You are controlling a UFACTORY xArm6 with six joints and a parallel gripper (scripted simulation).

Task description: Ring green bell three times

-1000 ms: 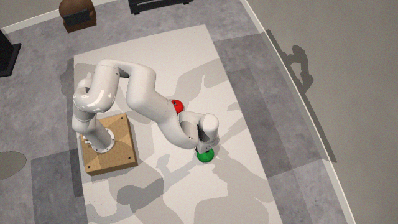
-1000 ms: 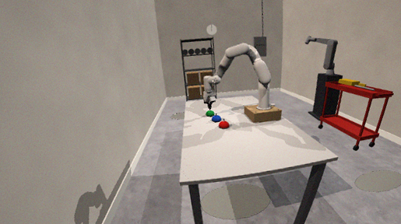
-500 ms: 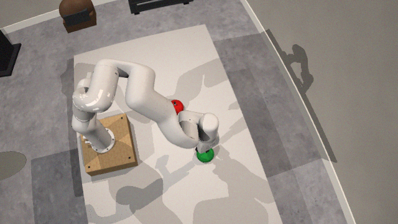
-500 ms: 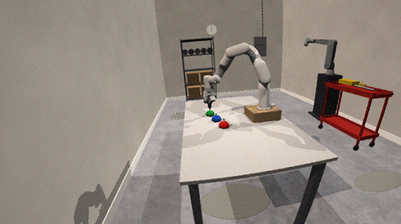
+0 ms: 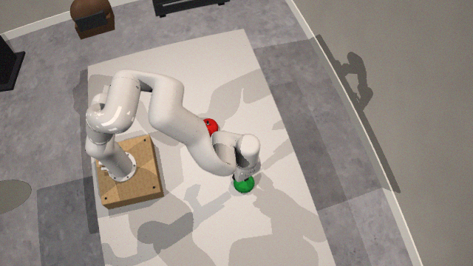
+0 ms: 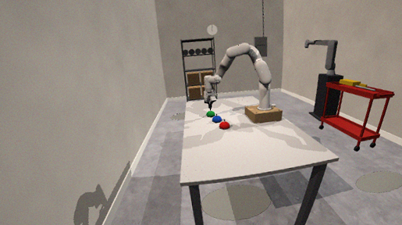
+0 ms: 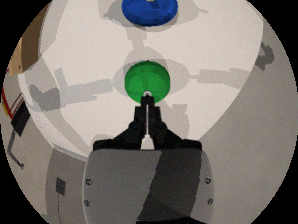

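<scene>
Right now the green bell is 5 cm below my hand. Round my hand: red bell 26 cm to the left, 13 cm behind, 5 cm below; blue bell 13 cm to the left, 6 cm behind, 5 cm below.
</scene>
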